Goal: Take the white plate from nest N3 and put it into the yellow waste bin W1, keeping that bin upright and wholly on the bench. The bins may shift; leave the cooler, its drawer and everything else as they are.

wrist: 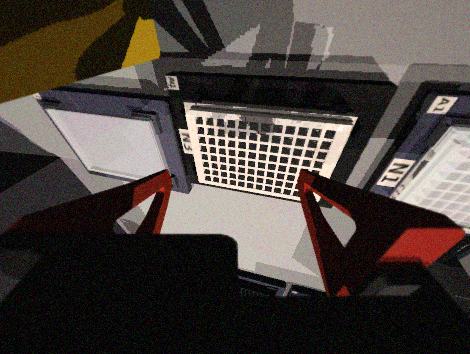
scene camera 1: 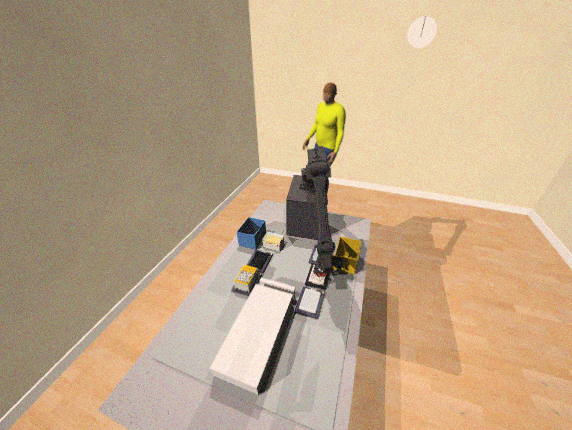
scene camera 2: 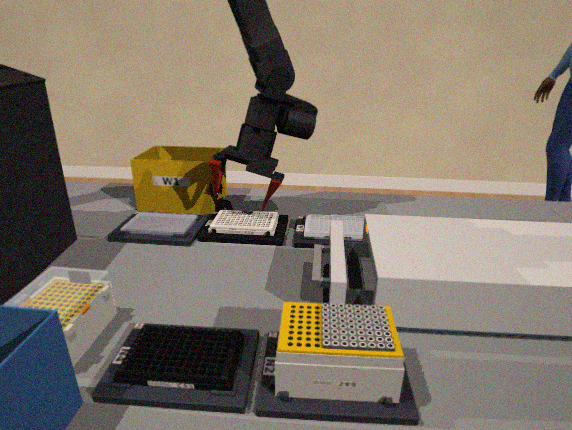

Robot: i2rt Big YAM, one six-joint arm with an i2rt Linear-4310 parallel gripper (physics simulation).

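Pixels of known places: gripper, fingertip midpoint: (wrist: 234,176) (scene camera 1: 320,268) (scene camera 2: 239,202); arm's base at its link origin: (scene camera 1: 309,185).
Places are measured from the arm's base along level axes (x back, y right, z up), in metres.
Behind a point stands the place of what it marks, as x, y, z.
Observation:
The white plate (scene camera 1: 318,276) (scene camera 2: 243,222) @(-0.427, -0.212, -0.318) (wrist: 265,150) @(-0.430, -0.241, -0.320) sits level in the black nest N3 (scene camera 2: 284,227) @(-0.504, -0.237, -0.332) (wrist: 372,100) @(-0.490, -0.289, -0.331). My gripper (scene camera 2: 241,201) @(-0.412, -0.236, -0.286) (wrist: 234,176) @(-0.412, -0.236, -0.286) is open, with nothing between its red fingers. In the scene camera 2 view its fingertips are above and behind the plate, apart across its long direction. In the wrist view one tip is past the plate's left side and the other overlaps its lower right corner. The yellow waste bin W1 (scene camera 1: 352,265) @(-0.321, -0.400, -0.273) (scene camera 2: 150,195) @(-0.192, -0.279, -0.304) (wrist: 142,47) @(-0.330, -0.300, -0.323) stands upright behind and beside the nests, close to the gripper; its inside is mostly hidden.
A nest with a clear-topped plate (scene camera 2: 162,223) @(-0.267, -0.186, -0.324) (wrist: 107,142) @(-0.257, -0.204, -0.324) and nest N1's plate (scene camera 2: 332,226) flank N3. The white cooler (scene camera 1: 255,330) @(-0.900, -0.094, -0.260) (scene camera 2: 465,250) @(-0.801, -0.064, -0.260) has its drawer (scene camera 2: 338,265) @(-0.627, -0.007, -0.273) at the near end. A blue bin (scene camera 1: 250,237) @(-0.384, 0.250, -0.244) (scene camera 2: 40,370) @(-0.384, 0.258, -0.261), tip box (scene camera 2: 337,372) @(-0.642, 0.168, -0.294) and black plate (scene camera 2: 177,355) @(-0.462, 0.156, -0.317) stand opposite.

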